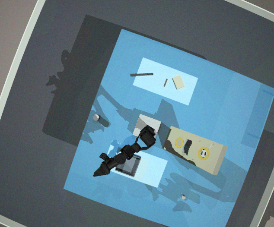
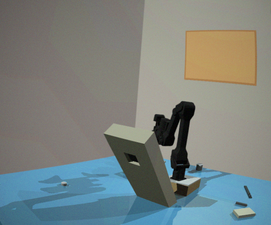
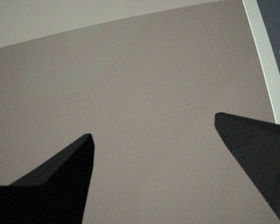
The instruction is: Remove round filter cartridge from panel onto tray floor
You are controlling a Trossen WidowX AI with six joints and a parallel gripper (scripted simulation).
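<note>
Right now the round grey filter cartridge is 51 cm ahead of my gripper tip, 46 cm to the left of it and 1 cm below it. The rest, counted from my gripper tip: cream block (16 cm ahead, 81 cm to the left, 27 cm below); then grey square tray (17 cm ahead, 10 cm to the left, 27 cm below).
</note>
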